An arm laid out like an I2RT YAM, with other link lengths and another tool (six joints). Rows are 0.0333 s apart.
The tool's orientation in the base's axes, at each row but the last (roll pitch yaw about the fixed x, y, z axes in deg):
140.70 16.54 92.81
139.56 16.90 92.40
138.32 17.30 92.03
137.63 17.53 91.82
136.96 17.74 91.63
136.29 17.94 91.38
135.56 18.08 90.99
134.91 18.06 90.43
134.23 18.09 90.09
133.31 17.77 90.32
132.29 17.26 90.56
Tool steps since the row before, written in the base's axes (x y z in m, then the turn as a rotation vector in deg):
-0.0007 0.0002 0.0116 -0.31 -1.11 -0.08
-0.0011 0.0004 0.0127 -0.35 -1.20 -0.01
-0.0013 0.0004 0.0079 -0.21 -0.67 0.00
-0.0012 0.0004 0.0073 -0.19 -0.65 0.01
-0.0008 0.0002 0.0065 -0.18 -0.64 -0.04
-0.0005 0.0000 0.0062 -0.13 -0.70 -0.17
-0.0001 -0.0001 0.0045 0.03 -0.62 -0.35
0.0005 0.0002 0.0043 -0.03 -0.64 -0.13
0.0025 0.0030 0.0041 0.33 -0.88 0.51
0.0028 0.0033 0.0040 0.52 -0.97 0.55
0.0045 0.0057 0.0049 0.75 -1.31 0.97
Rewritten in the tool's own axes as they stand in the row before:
-0.0031 0.0066 -0.0091 -1.03 -0.53 0.07
-0.0033 0.0071 -0.0100 -1.13 -0.53 0.01
-0.0019 0.0041 -0.0066 -0.63 -0.31 -0.01
-0.0018 0.0039 -0.0060 -0.62 -0.28 -0.01
-0.0018 0.0037 -0.0051 -0.59 -0.30 0.03
-0.0019 0.0037 -0.0046 -0.61 -0.37 0.17
-0.0015 0.0029 -0.0031 -0.48 -0.35 0.39
-0.0011 0.0033 -0.0026 -0.57 -0.25 0.20
0.0016 0.0052 -0.0016 -1.00 0.38 0.09
0.0019 0.0054 -0.0012 -1.09 0.52 0.22
0.0039 0.0078 -0.0009 -1.55 0.89 0.19

